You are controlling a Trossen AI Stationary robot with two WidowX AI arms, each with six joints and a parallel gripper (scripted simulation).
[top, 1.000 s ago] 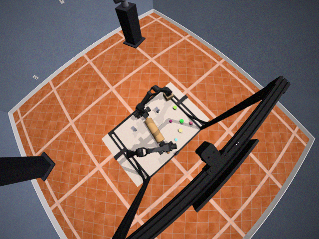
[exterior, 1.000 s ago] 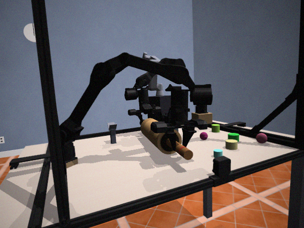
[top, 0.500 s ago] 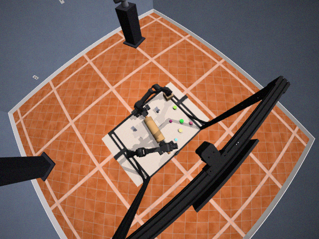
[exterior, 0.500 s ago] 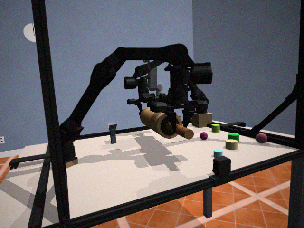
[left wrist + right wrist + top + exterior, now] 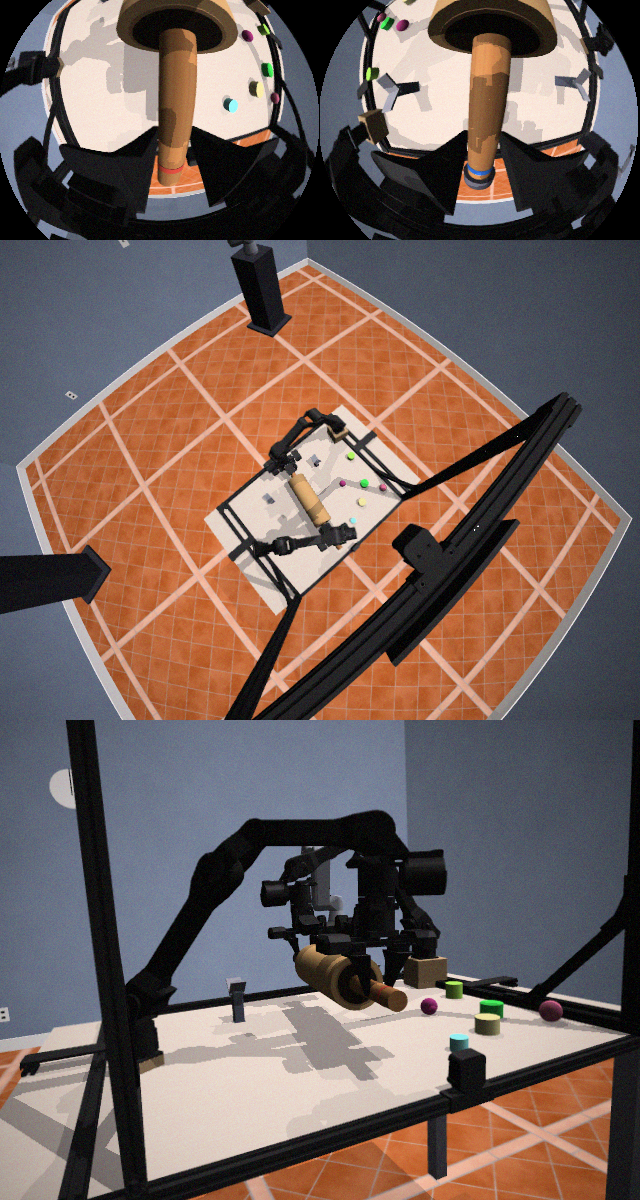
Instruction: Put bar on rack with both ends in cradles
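My right gripper is now 320 mm past the magenta ball, 100 mm to the left of it and 130 mm above it. Round my right hand: cyan cylinder (490 mm behind, 60 mm to the left, 140 mm below); then bar (210 mm behind, 100 mm to the left, 30 mm below); then green cylinder (440 mm behind, 180 mm to the right, 140 mm below).
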